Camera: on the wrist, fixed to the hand. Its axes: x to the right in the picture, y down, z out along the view.
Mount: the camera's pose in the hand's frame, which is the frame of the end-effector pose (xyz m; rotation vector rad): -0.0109 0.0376 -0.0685 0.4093 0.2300 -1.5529
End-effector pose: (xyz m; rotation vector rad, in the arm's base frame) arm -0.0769 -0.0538 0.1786 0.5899 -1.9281 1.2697
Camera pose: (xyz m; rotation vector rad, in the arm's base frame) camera -0.0744 0.0238 0.1646 1.5936 -0.5245 0.5601
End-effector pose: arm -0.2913 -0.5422 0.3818 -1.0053 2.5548 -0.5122
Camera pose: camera -0.3356 -0.4950 0.4269 2.5196 -1.1048 1.3720
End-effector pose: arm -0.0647 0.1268 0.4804 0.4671 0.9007 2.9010
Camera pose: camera -0.0744 0.0569 0.4451 -0.4355 1.1109 1.3519
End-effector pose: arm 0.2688 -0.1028 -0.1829 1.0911 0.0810 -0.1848
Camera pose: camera 0.2670 -0.0240 -0.1799 1.2363 1.1433 -1.5103
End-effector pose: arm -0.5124 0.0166 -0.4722 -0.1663 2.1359 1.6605
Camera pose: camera -0.5333 -0.0397 -0.4210 -1.4495 1.5030 0.2829
